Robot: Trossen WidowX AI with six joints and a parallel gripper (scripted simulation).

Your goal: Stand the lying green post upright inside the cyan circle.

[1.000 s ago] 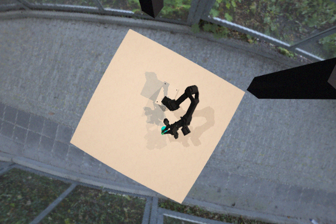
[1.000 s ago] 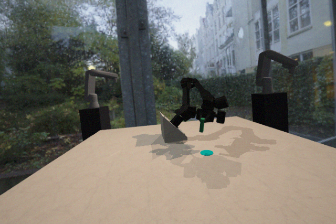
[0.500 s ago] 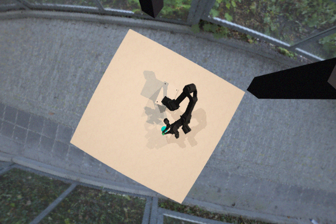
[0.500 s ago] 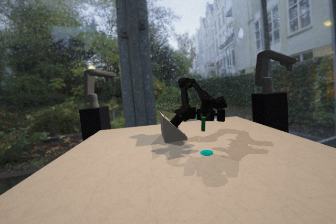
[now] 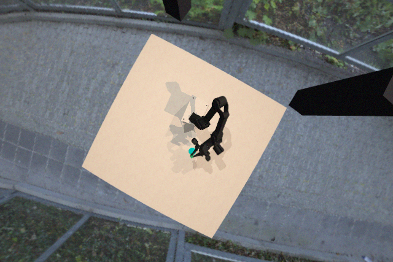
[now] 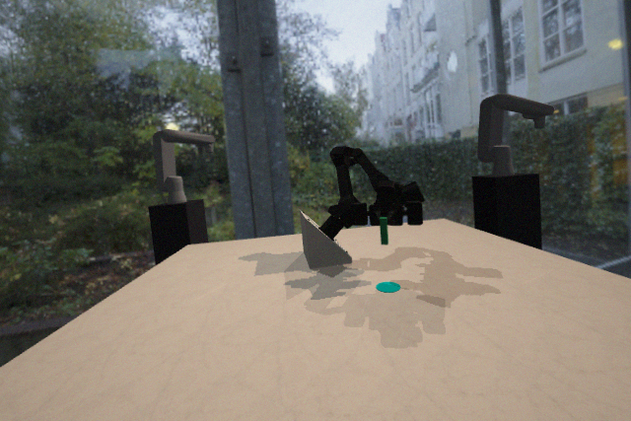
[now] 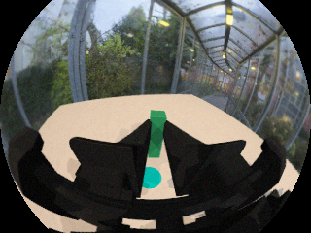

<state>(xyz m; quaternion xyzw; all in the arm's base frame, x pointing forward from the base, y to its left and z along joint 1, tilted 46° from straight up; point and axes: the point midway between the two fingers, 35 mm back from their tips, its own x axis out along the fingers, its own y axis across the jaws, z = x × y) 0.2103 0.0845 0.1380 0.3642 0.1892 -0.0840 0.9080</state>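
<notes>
Now: gripper tip 20 mm above the green post. Also, from my gripper tip: cyan circle: 160 mm below.
</notes>
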